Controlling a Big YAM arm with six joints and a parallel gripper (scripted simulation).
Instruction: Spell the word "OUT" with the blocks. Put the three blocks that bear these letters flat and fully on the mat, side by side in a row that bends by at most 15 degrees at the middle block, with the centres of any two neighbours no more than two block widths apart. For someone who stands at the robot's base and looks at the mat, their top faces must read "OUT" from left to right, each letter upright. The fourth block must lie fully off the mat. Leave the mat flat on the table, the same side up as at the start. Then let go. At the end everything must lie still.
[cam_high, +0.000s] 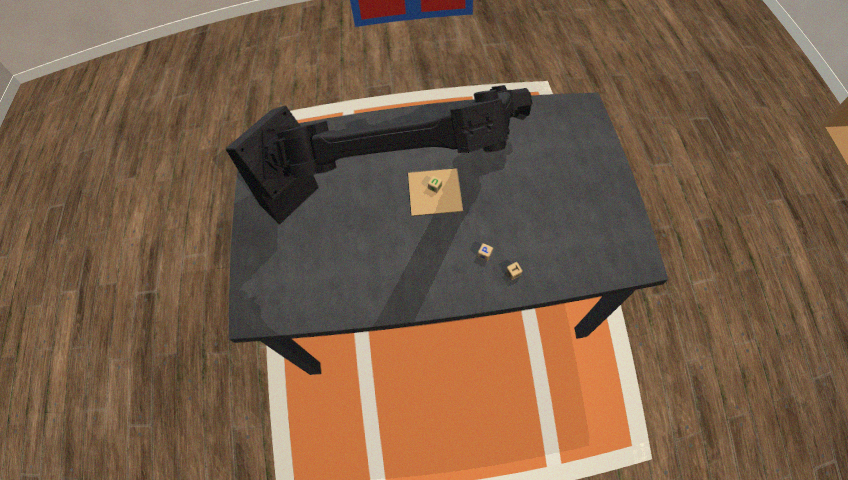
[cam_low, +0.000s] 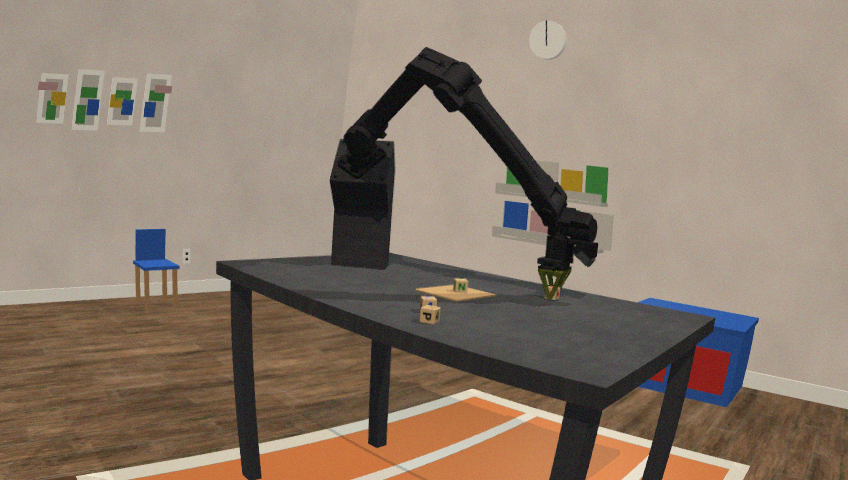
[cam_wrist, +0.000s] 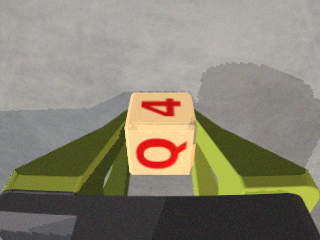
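Now: the O block right at my hand. Round my hand: green-lettered block 220 mm behind, 80 mm to the right; P block 180 mm behind, 320 mm to the right; tan mat 220 mm behind, 90 mm to the right, 10 mm below.
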